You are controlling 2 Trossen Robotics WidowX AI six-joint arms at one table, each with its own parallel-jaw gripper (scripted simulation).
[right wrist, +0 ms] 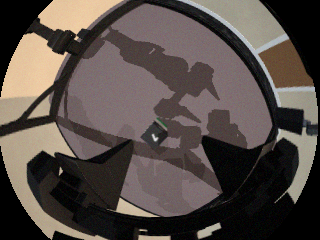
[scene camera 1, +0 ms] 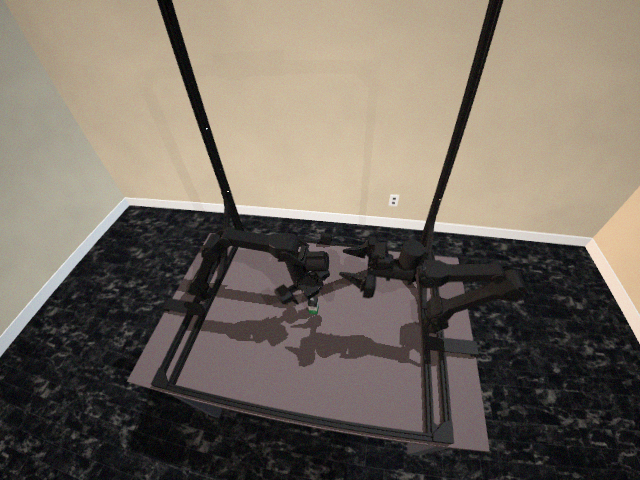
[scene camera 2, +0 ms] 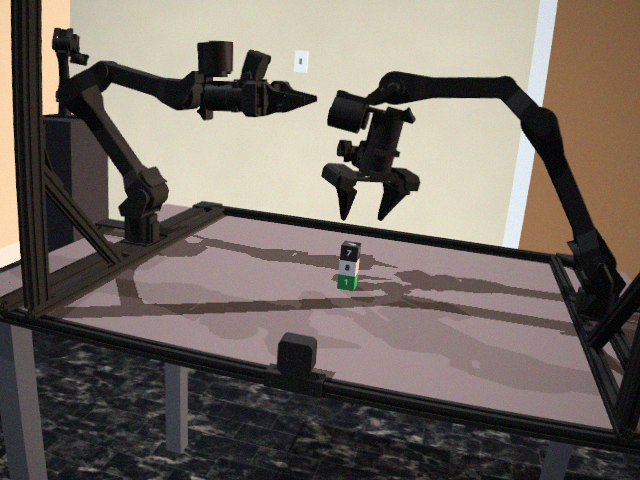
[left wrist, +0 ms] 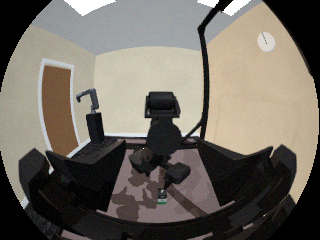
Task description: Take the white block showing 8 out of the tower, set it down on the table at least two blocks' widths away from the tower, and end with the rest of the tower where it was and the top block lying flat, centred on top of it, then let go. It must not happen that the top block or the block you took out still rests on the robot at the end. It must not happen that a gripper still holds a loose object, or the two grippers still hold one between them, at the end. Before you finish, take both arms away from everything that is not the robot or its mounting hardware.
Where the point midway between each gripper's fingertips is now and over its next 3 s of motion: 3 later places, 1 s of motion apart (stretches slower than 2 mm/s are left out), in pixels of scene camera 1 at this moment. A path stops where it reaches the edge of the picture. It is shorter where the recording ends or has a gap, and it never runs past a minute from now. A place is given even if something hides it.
The left gripper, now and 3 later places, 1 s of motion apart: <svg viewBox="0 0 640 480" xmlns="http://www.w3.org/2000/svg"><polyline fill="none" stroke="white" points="341,261 328,299 304,302 307,302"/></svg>
The right gripper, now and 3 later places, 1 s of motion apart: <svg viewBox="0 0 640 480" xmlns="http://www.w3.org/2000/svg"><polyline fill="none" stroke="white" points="307,297 312,299 308,298 291,296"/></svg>
